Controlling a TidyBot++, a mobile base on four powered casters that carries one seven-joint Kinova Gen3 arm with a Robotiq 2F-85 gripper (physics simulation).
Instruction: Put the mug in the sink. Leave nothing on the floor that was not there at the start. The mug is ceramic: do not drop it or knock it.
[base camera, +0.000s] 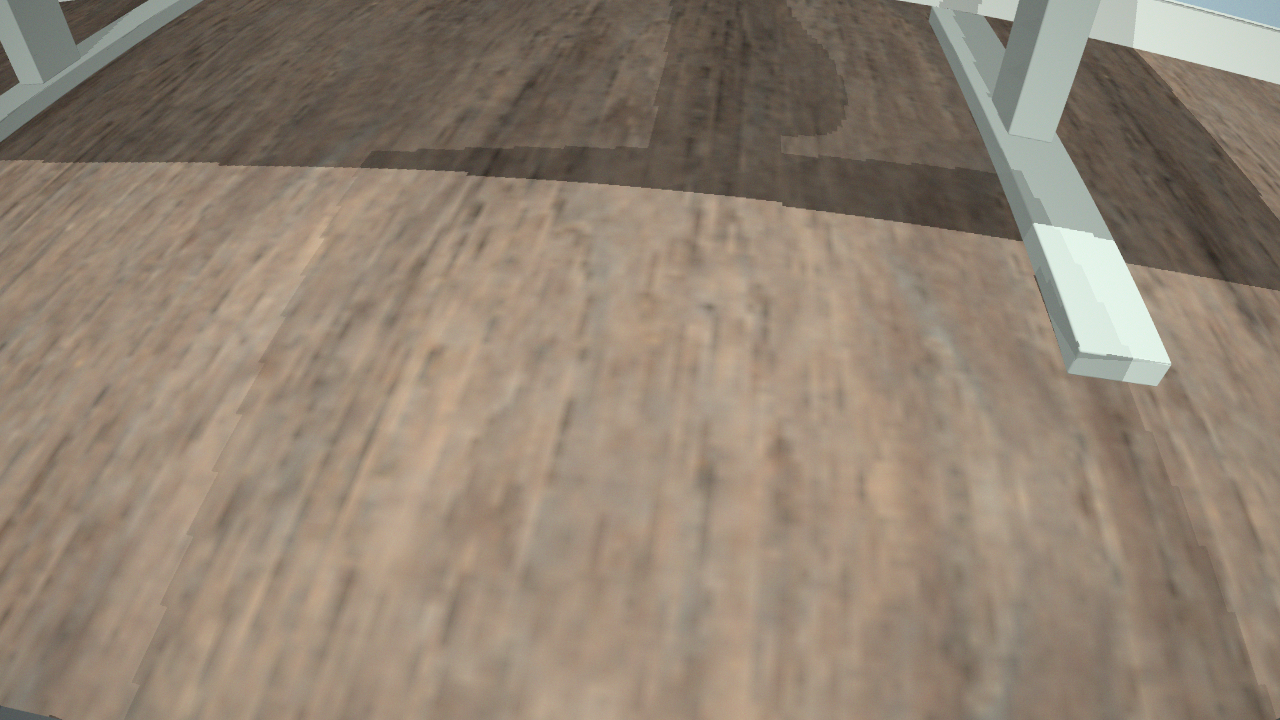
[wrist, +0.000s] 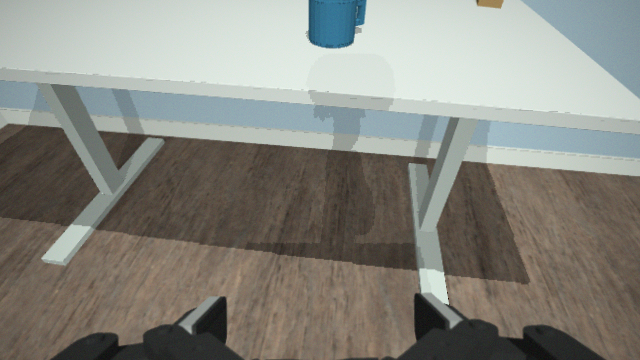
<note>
I see my gripper (wrist: 320, 316) and a white table (base camera: 1017, 95).
The white table also shows in the wrist view (wrist: 510, 68).
</note>
